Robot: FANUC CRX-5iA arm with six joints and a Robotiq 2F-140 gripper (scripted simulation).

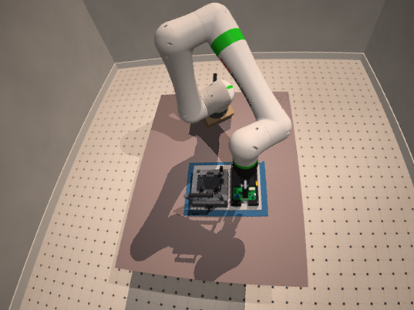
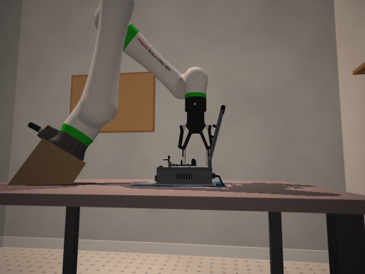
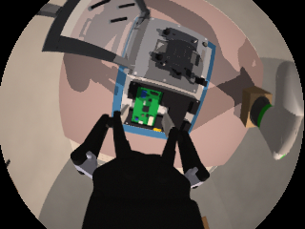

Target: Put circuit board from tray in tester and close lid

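My gripper is now 70 mm above the green circuit board. Round my hand: latch hook 120 mm to the right, 90 mm behind, 10 mm below; tester 130 mm to the right, 20 mm above; tester plate 170 mm to the right, 20 mm below, 20 mm behind.
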